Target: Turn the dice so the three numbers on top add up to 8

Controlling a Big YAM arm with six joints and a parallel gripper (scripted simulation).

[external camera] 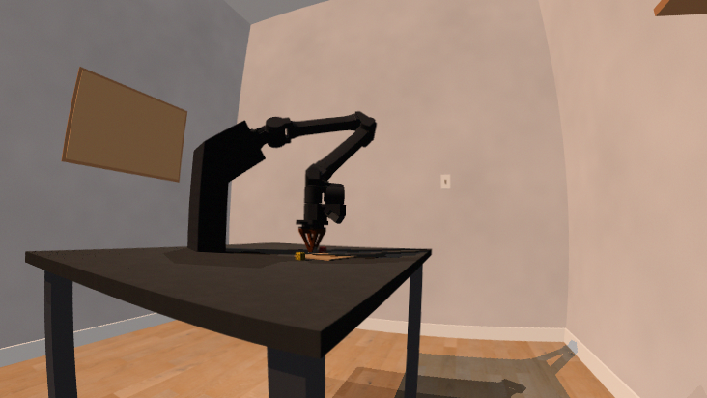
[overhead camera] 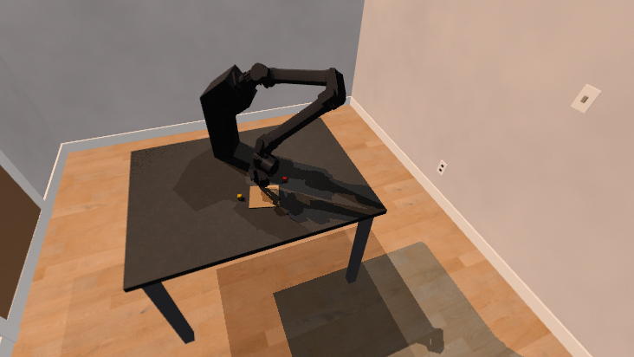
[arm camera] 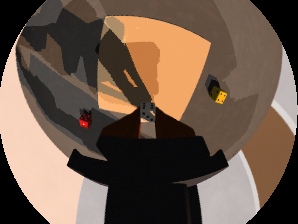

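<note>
Right now the white die is right at my hand. Also, from my hand: yellow die (40 mm ahead, 110 mm to the right, 10 mm below); then tan mat (50 mm ahead, 20 mm below); then red die (40 mm behind, 120 mm to the left, 10 mm below).
</note>
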